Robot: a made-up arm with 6 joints.
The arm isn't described. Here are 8 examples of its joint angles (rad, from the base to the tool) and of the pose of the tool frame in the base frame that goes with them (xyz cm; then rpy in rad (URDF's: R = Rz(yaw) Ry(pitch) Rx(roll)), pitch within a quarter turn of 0, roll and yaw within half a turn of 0).
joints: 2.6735 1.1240 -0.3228 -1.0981 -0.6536 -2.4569
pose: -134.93 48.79 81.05 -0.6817 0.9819 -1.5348
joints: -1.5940 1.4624 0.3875 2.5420 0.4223 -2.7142
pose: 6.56 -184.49 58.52 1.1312 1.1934 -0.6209
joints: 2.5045 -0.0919 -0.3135 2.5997 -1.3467 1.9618
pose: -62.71 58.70 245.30 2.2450 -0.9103 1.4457
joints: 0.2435 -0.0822 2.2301 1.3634 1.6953 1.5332
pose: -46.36 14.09 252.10 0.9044 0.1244 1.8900
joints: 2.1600 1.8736 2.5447 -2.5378 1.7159 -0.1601
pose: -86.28 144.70 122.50 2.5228 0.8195 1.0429
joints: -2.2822 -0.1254 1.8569 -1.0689 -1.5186 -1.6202
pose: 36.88 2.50 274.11 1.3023 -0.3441 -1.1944
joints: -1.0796 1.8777 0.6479 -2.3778 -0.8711 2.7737
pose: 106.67 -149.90 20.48 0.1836 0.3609 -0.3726
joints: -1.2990 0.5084 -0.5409 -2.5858 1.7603 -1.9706
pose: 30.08 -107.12 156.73 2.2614 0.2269 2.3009
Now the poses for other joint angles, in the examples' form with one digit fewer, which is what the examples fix.
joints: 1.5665 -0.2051 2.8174 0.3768 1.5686 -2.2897
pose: -9.5 -63.2 188.8 -2.023 1.282 -2.807
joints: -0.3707 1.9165 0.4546 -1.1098 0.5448 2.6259
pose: 147.6 -52.2 -5.6 -2.457 1.074 -1.388
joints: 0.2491 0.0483 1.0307 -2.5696 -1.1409 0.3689
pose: 31.8 25.2 300.6 0.058 -0.951 2.641
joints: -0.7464 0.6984 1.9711 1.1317 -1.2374 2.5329
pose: 67.1 -78.7 259.6 -2.757 -0.107 -1.866
